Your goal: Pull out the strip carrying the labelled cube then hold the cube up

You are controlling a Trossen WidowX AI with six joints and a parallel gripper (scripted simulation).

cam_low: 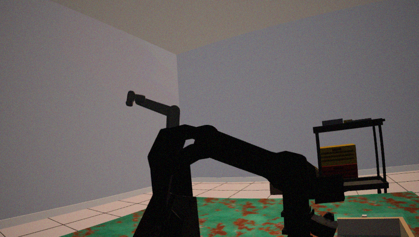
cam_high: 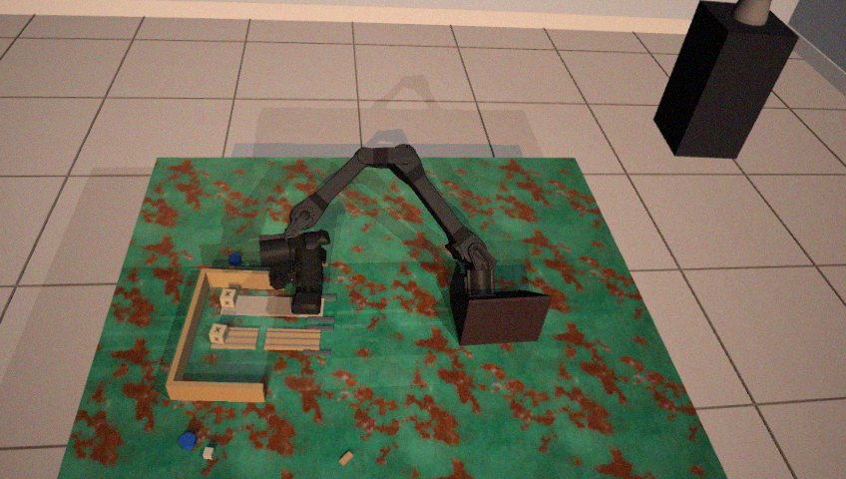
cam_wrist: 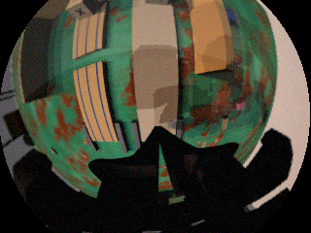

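Right now my gripper tip is 90 mm to the right of the slatted wooden strip, 30 mm short of it and 10 mm above it. From my gripper tip the other things lie so: pink block 190 mm to the right, 20 mm ahead, 10 mm below.
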